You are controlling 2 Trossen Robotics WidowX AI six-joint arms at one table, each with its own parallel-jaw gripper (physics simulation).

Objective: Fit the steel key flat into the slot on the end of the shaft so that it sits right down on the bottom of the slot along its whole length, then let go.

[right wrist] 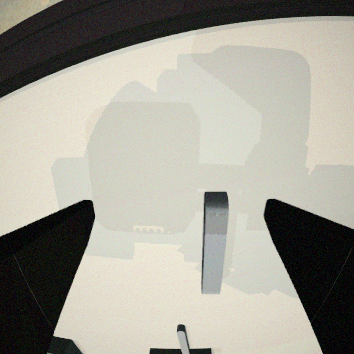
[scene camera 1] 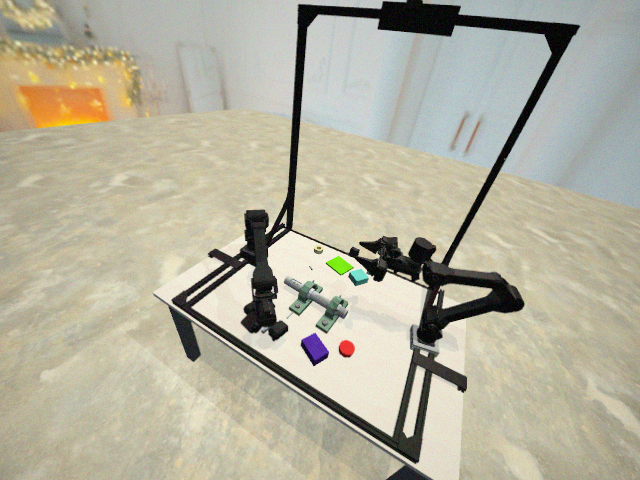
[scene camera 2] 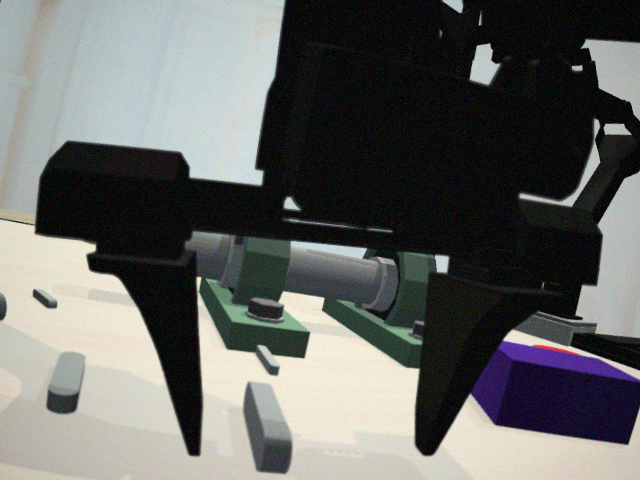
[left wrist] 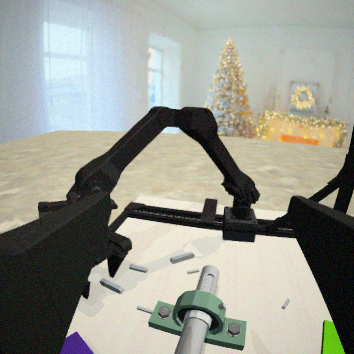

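Pixels of known places: left gripper, between the fingertips: [scene camera 1: 357,249] [left wrist: 202,203]; right gripper, between the fingertips: [right wrist: 180,208] [scene camera 1: 266,333] [scene camera 2: 315,454] [left wrist: 99,286]; left arm's base, origin of its link: [scene camera 1: 425,337] [scene camera 2: 555,314]; right arm's base, origin of its link: [left wrist: 239,214].
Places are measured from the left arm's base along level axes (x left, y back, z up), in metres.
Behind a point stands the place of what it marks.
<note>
The grey shaft [scene camera 1: 326,301] @(y -0.416, x 0.001, z 0.033 m) [scene camera 2: 330,271] @(y -0.454, x 0.002, z 0.020 m) [left wrist: 192,335] @(y -0.452, x -0.019, z 0.034 m) lies through two green bearing brackets. Its end slot [left wrist: 210,281] @(y -0.575, x -0.061, z 0.028 m) looks empty in the left wrist view. Several loose grey keys of different sizes lie on the table; I cannot tell which one fits. A larger key [scene camera 2: 268,428] @(y -0.611, x 0.179, z -0.019 m) [left wrist: 111,285] @(y -0.594, x 0.156, z -0.020 m) [right wrist: 215,245] @(y -0.603, x 0.167, z -0.019 m) lies below my right gripper [scene camera 1: 264,328] @(y -0.594, x 0.187, z -0.027 m) [scene camera 2: 310,454] @(y -0.594, x 0.187, z -0.027 m) [right wrist: 180,208] @(y -0.594, x 0.187, z -0.027 m), which is open and empty. In the right wrist view this key shows between the fingertips, right of middle. My left gripper [scene camera 1: 356,248] @(y -0.350, x -0.001, z 0.325 m) [left wrist: 202,203] @(y -0.350, x -0.001, z 0.325 m) is open and empty, raised beyond the shaft.
A purple block [scene camera 1: 314,348] @(y -0.403, x 0.199, z 0.005 m) [scene camera 2: 563,387] @(y -0.431, x 0.205, z -0.006 m) and a red disc [scene camera 1: 346,348] @(y -0.293, x 0.150, z -0.009 m) lie near the brackets. A green plate [scene camera 1: 339,265] @(y -0.418, x -0.311, z -0.025 m), a cyan block [scene camera 1: 358,277] @(y -0.309, x -0.232, z 0.001 m) and a small ring [scene camera 1: 315,251] @(y -0.569, x -0.367, z -0.023 m) lie farther back. A smaller key [scene camera 2: 267,360] @(y -0.550, x 0.080, z -0.029 m) [left wrist: 145,309] @(y -0.544, x 0.071, z -0.029 m) lies close to one bracket [scene camera 2: 266,338] @(y -0.537, x 0.054, z -0.024 m).
</note>
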